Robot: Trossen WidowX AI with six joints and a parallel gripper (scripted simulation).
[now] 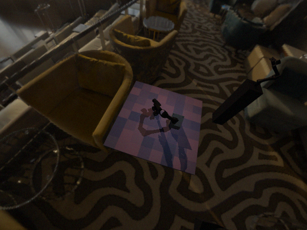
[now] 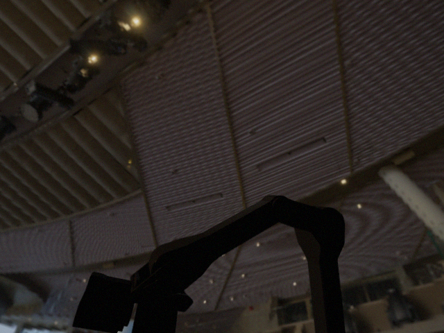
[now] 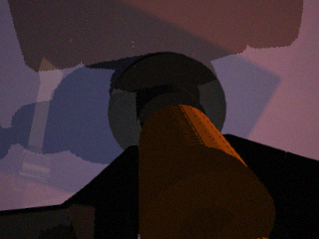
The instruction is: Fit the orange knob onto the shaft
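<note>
My gripper tip is 20 mm below the orange knob. Also, from my gripper tip: dark round pedestal: 40 mm below.
</note>
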